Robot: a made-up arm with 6 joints.
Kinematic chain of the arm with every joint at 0, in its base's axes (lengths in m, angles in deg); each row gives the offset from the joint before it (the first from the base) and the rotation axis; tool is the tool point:
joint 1: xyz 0 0 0.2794 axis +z
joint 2: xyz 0 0 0 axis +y
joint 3: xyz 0 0 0.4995 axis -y
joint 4: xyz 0 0 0 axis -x
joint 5: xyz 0.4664 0 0 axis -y
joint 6: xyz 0 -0.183 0 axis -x
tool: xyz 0 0 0
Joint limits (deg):
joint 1: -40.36..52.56
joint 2: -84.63..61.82
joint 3: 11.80..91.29
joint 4: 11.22..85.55
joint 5: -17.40..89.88
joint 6: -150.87..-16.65
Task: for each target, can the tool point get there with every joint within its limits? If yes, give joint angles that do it. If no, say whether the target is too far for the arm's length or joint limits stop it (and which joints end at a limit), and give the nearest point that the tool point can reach.
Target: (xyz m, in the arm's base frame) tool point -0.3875 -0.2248 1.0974
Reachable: yes | joints 12.83 -47.28 34.88 43.32 21.64 -110.63
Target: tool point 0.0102 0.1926 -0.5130
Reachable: no: joint limits stop it (at a limit: joint 1, joint 2, joint 3, joint 4) | nearest point 0.6090 0.5001 0.1808 | short by 0.967 m
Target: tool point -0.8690 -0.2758 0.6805
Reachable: yes | joints 14.77 -61.49 78.66 75.71 64.84 -31.43
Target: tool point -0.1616 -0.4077 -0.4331
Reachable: no: joint limits stop it (at a limit: joint 1, joint 2, joint 3) | nearest point -0.5702 -0.7919 0.1791 | short by 0.830 m
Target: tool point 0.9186 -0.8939 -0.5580
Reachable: no: too far | nearest point 0.5647 -0.5495 0.1808 | short by 0.889 m
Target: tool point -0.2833 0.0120 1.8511
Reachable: no: too far | nearest point -0.1775 0.0075 1.2639 | short by 0.597 m
